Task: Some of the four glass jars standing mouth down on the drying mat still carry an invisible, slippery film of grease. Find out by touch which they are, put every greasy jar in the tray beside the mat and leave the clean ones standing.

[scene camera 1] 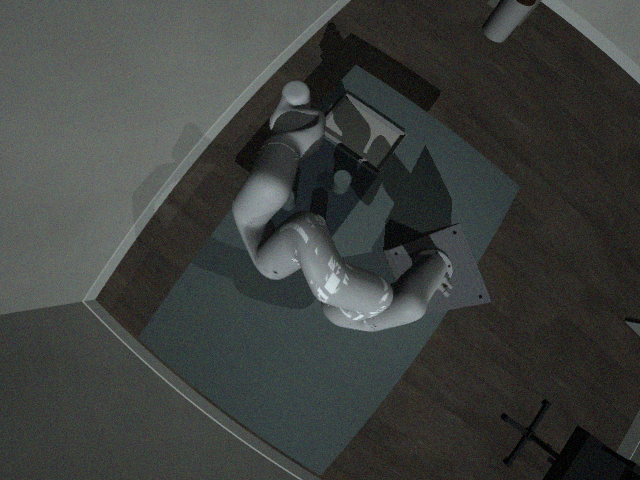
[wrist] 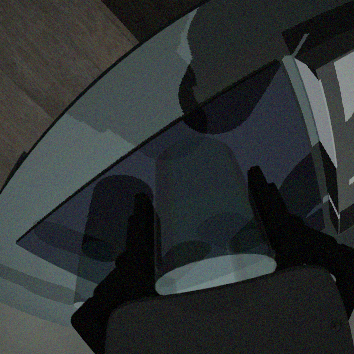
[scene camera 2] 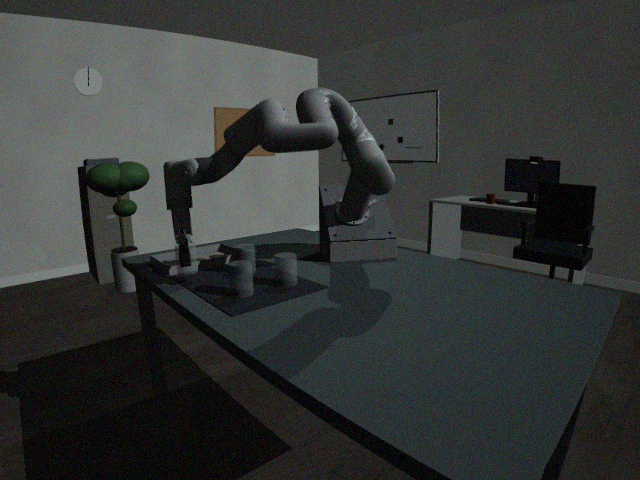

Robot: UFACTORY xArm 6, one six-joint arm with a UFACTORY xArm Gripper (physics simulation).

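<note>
My gripper is shut on a glass jar, with one finger on each side of it. The held jar is mouth down and upright, seemingly a little above the dark drying mat, at its tray end. Three other jars stand on the mat: a front jar, a right jar and a back jar. One jar shows left of the fingers in the wrist view. The tray lies beside the mat. The arm hides the gripper in scene camera 1.
The table extends beyond the mat, and its edge runs close by the mat. The robot base stands on the table behind the jars. A potted plant stands on the floor beyond the tray end.
</note>
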